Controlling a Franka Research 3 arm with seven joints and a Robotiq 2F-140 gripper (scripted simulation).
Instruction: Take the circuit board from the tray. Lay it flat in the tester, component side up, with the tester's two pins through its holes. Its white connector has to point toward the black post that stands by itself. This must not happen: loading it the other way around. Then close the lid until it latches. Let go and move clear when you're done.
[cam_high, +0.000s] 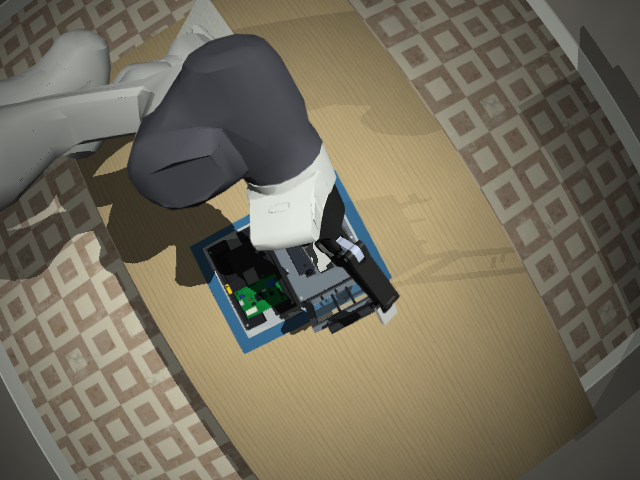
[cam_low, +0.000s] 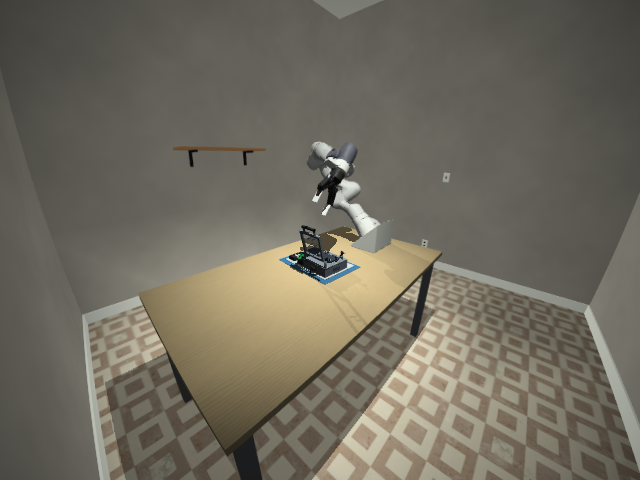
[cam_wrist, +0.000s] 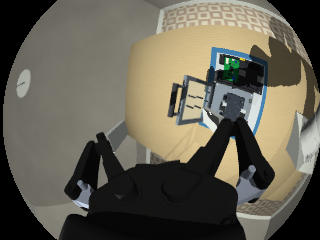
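My gripper is now 35 cm above the green circuit board, 19 cm to the left of it and 7 cm past it. Also, from my hand: black post: 28 cm below, 15 cm behind, 5 cm to the left; then tester lid: 19 cm below, 3 cm ahead, 2 cm to the right; then black nest: 30 cm below, 8 cm behind, 1 cm to the right.
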